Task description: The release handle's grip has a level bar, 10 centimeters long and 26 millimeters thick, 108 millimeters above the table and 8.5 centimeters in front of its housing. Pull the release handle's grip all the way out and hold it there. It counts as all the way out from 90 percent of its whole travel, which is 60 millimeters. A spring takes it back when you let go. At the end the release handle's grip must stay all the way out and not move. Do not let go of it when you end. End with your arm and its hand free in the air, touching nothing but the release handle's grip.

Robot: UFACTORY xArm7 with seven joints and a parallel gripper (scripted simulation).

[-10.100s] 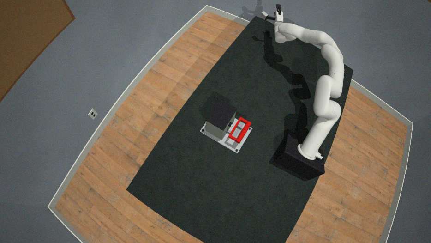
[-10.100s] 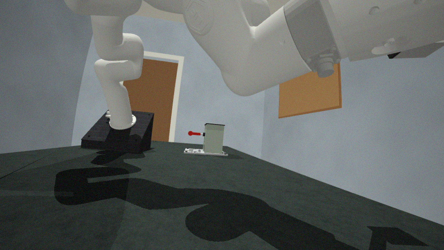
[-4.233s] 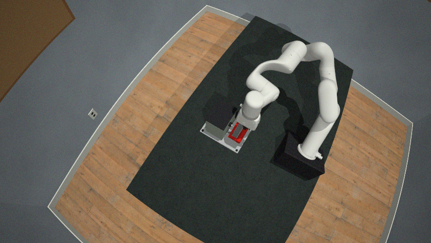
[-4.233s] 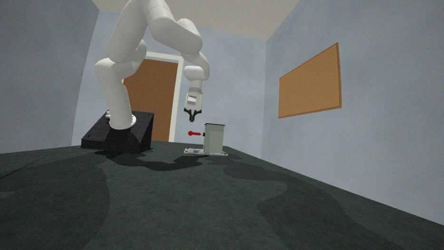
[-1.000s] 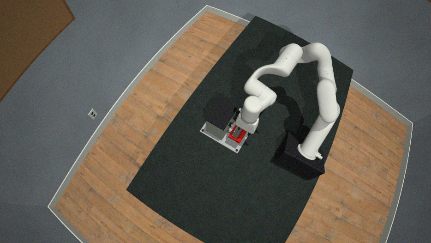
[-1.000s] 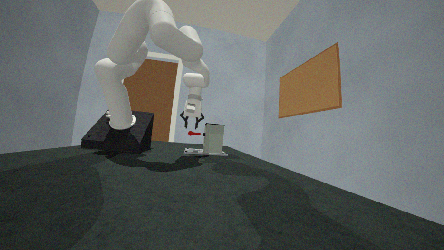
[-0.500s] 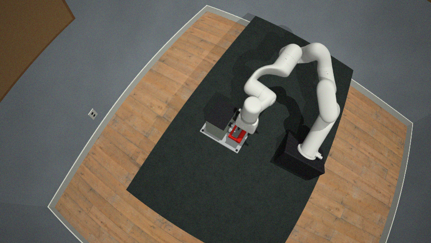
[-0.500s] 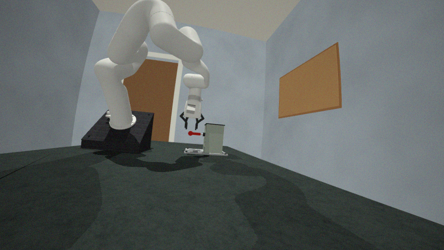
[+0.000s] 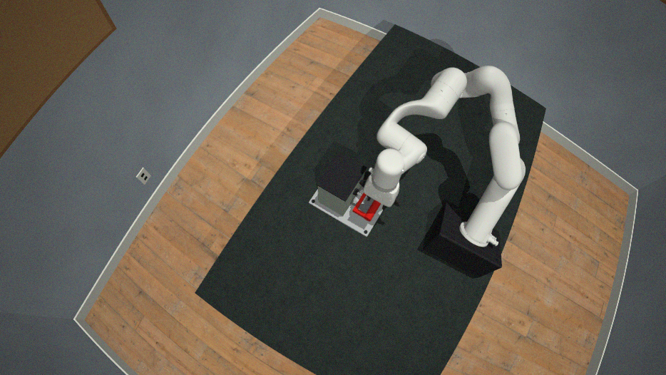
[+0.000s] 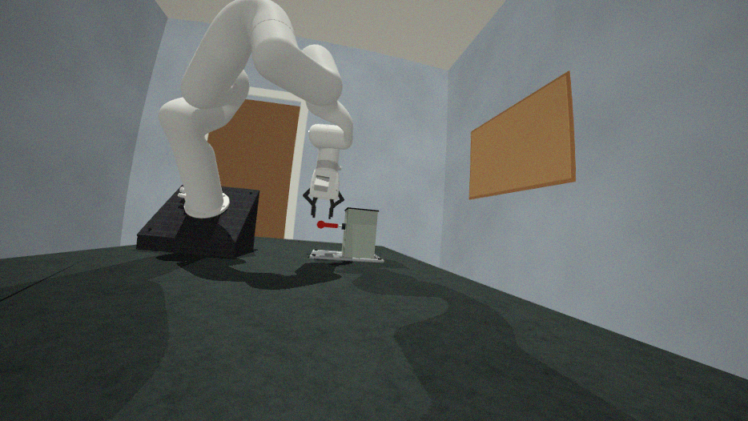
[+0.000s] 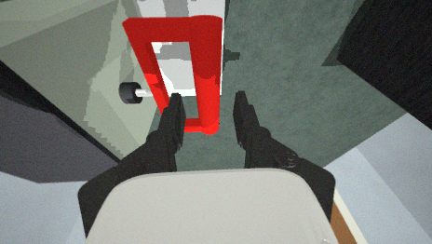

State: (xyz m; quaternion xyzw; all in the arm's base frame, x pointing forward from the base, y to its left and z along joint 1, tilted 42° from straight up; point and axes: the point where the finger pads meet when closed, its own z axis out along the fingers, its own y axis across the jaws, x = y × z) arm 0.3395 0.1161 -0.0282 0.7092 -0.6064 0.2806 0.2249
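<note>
My hand is 140 mm above the light baseplate, 100 mm short of it and 10 mm to the right of it.
</note>
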